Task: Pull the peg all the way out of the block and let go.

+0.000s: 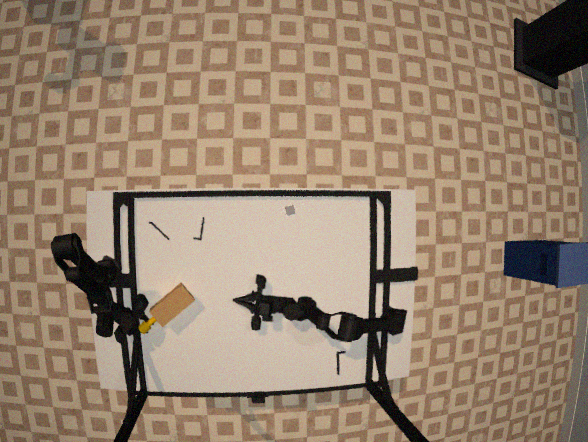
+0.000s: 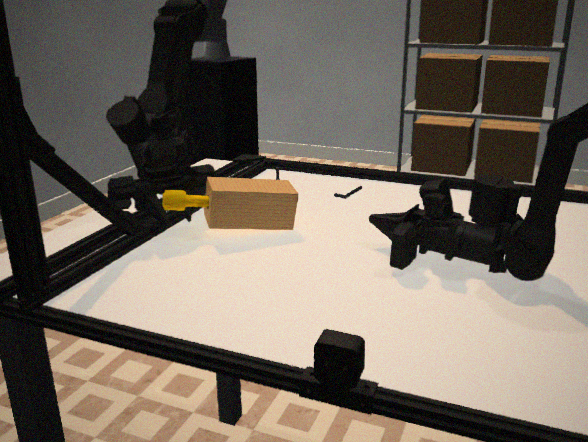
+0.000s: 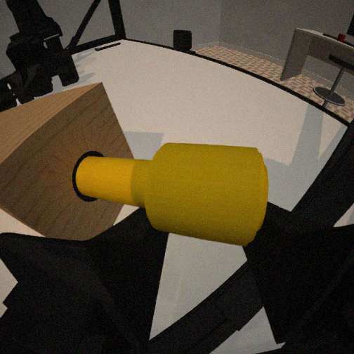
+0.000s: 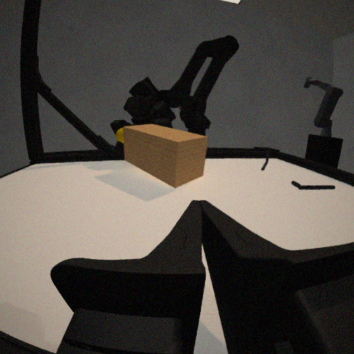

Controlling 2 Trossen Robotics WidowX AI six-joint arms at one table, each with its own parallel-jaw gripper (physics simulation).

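Frame: origin at the left arm's base, x right, y ahead, z up, level; metres.
Where they show: left gripper, fingertip midpoint: (image 1: pixel 150 328) (image 2: pixel 179 222); right gripper, fingertip midpoint: (image 1: pixel 232 300) (image 2: pixel 369 217); left arm's base at its link origin: (image 1: pixel 108 267); right arm's base at its link origin: (image 1: pixel 389 316).
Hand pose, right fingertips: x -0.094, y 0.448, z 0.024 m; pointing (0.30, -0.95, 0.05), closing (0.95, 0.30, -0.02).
Note:
Each offset is from my right fingertips to the top centre of the thing. "spot": to the spot under its first point. Level surfaces: height alone.
The yellow peg @(dy -0.223, dx +0.181, dz +0.041 m) (image 1: pixel 145 327) (image 2: pixel 175 200) (image 3: pixel 207 194) (image 4: pixel 120 135) has a thick head and a thinner shaft. Its shaft enters the dark-rimmed hole in the wooden block @(dy -0.185, dx +0.105, dz +0.049 m) (image 1: pixel 172 305) (image 2: pixel 252 205) (image 3: pixel 55 165) (image 4: pixel 165 152); part of the shaft shows outside, and the part inside is hidden. My left gripper (image 3: pixel 199 195) is shut on the peg's head. The block hangs on the peg, apparently just above the table, with its shadow set off from it. My right gripper (image 1: pixel 235 300) (image 2: pixel 373 218) (image 4: pixel 197 206) is shut and empty, apart from the block's far end.
A black frame (image 1: pixel 250 193) (image 2: pixel 175 351) borders the white table @(dz -0.043 m) (image 1: pixel 250 240). Thin black angled pieces @(dy -0.203, dx -0.170, dz -0.037 m) (image 1: pixel 202 230) (image 2: pixel 349 192) lie on it, and a small grey square @(spot: dy +0.057, dx -0.358, dz -0.040 m) (image 1: pixel 290 210) is near the top edge. A black box-shaped part @(spot: dy +0.239, dx +0.324, dz -0.001 m) (image 2: pixel 339 356) stands on the near rail.

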